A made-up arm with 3 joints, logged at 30 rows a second.
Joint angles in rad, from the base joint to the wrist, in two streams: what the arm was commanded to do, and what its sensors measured. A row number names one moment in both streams.
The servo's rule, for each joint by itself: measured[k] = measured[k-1] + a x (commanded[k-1-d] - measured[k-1]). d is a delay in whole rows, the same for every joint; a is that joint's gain. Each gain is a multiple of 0.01, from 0.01 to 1. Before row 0 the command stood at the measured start. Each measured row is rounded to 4 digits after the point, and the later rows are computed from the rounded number. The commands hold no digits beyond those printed.
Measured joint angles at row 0: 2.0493, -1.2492, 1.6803
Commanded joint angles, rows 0 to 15: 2.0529, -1.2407, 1.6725; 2.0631, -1.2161, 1.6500; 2.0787, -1.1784, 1.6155; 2.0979, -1.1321, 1.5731; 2.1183, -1.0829, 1.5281; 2.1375, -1.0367, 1.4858; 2.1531, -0.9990, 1.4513; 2.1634, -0.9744, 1.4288; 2.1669, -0.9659, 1.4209; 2.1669, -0.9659, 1.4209; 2.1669, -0.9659, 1.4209; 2.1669, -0.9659, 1.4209; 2.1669, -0.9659, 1.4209; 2.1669, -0.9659, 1.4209; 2.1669, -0.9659, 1.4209; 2.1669, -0.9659, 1.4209
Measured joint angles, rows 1 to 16: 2.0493, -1.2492, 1.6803; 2.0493, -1.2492, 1.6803; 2.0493, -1.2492, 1.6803; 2.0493, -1.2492, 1.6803; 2.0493, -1.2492, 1.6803; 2.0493, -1.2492, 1.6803; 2.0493, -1.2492, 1.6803; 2.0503, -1.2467, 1.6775; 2.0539, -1.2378, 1.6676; 2.0608, -1.2206, 1.6488; 2.0712, -1.1949, 1.6215; 2.0844, -1.1624, 1.5879; 2.0993, -1.1259, 1.5511; 2.1144, -1.0891, 1.5152; 2.1281, -1.0558, 1.4841; 2.1390, -1.0297, 1.4613
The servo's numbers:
d 7
a 0.28 0.29 0.36

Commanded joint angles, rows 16 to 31: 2.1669, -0.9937, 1.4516; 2.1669, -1.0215, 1.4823; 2.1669, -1.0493, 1.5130; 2.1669, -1.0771, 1.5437; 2.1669, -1.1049, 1.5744; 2.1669, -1.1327, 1.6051; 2.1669, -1.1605, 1.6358; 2.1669, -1.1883, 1.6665; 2.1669, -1.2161, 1.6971; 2.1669, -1.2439, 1.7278; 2.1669, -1.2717, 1.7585; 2.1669, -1.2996, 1.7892; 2.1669, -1.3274, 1.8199; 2.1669, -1.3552, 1.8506; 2.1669, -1.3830, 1.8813; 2.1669, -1.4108, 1.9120
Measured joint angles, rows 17 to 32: 2.1468, -1.0112, 1.4468; 2.1524, -0.9981, 1.4375; 2.1565, -0.9888, 1.4315; 2.1594, -0.9822, 1.4277; 2.1615, -0.9775, 1.4253; 2.1630, -0.9741, 1.4237; 2.1641, -0.9717, 1.4227; 2.1649, -0.9781, 1.4331; 2.1655, -0.9907, 1.4508; 2.1659, -1.0077, 1.4732; 2.1662, -1.0278, 1.4986; 2.1664, -1.0502, 1.5259; 2.1665, -1.0741, 1.5544; 2.1666, -1.0992, 1.5837; 2.1667, -1.1250, 1.6135; 2.1668, -1.1514, 1.6436
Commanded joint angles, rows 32 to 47: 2.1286, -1.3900, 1.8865; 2.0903, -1.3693, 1.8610; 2.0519, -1.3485, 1.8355; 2.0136, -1.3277, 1.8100; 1.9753, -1.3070, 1.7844; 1.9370, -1.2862, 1.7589; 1.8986, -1.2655, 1.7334; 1.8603, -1.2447, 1.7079; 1.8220, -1.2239, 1.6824; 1.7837, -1.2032, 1.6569; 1.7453, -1.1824, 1.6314; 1.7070, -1.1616, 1.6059; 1.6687, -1.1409, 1.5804; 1.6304, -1.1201, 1.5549; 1.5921, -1.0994, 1.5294; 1.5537, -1.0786, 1.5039
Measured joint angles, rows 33 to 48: 2.1668, -1.1782, 1.6739; 2.1668, -1.2053, 1.7044; 2.1668, -1.2326, 1.7349; 2.1668, -1.2601, 1.7655; 2.1668, -1.2877, 1.7961; 2.1668, -1.3153, 1.8268; 2.1668, -1.3430, 1.8575; 2.1561, -1.3566, 1.8679; 2.1377, -1.3603, 1.8654; 2.1137, -1.3569, 1.8546; 2.0857, -1.3484, 1.8385; 2.0548, -1.3364, 1.8190; 2.0218, -1.3218, 1.7974; 1.9873, -1.3055, 1.7744; 1.9517, -1.2879, 1.7505; 1.9154, -1.2693, 1.7260
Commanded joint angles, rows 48 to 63: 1.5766, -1.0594, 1.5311; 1.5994, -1.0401, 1.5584; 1.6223, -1.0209, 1.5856; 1.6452, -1.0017, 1.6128; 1.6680, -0.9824, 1.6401; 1.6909, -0.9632, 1.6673; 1.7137, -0.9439, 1.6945; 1.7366, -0.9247, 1.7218; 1.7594, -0.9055, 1.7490; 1.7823, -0.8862, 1.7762; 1.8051, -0.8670, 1.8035; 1.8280, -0.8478, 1.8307; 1.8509, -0.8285, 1.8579; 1.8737, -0.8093, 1.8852; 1.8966, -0.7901, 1.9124; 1.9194, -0.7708, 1.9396
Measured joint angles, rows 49 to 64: 1.8785, -1.2501, 1.7011; 1.8412, -1.2305, 1.6760; 1.8036, -1.2105, 1.6508; 1.7658, -1.1903, 1.6255; 1.7279, -1.1699, 1.6001; 1.6899, -1.1495, 1.5746; 1.6518, -1.1289, 1.5491; 1.6307, -1.1087, 1.5426; 1.6219, -1.0888, 1.5483; 1.6220, -1.0691, 1.5617; 1.6285, -1.0496, 1.5801; 1.6396, -1.0301, 1.6017; 1.6540, -1.0107, 1.6253; 1.6707, -0.9913, 1.6502; 1.6892, -0.9720, 1.6760; 1.7089, -0.9527, 1.7023
